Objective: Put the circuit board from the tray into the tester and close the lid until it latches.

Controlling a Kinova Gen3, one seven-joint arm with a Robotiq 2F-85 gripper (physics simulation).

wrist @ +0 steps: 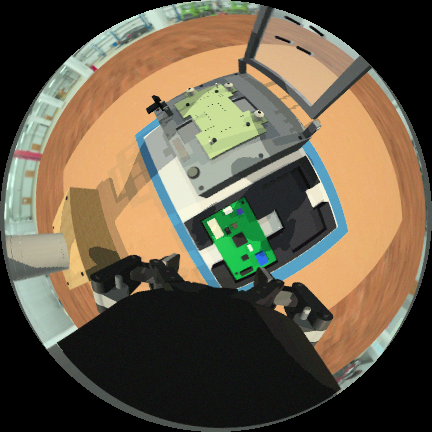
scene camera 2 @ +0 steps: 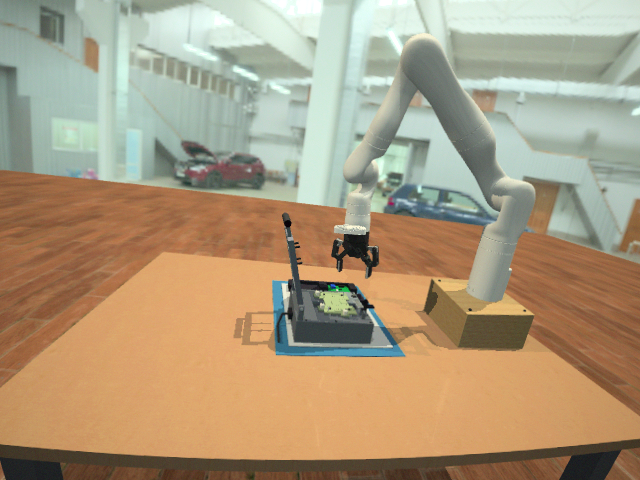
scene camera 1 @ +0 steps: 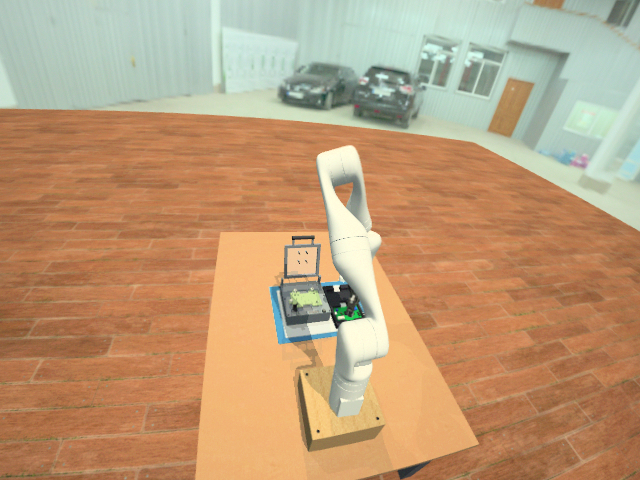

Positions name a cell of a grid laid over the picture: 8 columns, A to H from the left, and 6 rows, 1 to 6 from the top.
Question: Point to a pale green bed plate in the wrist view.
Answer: E2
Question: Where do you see a green circuit board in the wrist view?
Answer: E4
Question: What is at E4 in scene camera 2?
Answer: A pale green bed plate.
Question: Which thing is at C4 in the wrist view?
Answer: My gripper.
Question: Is my gripper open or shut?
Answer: Open.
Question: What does my gripper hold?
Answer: Nothing.
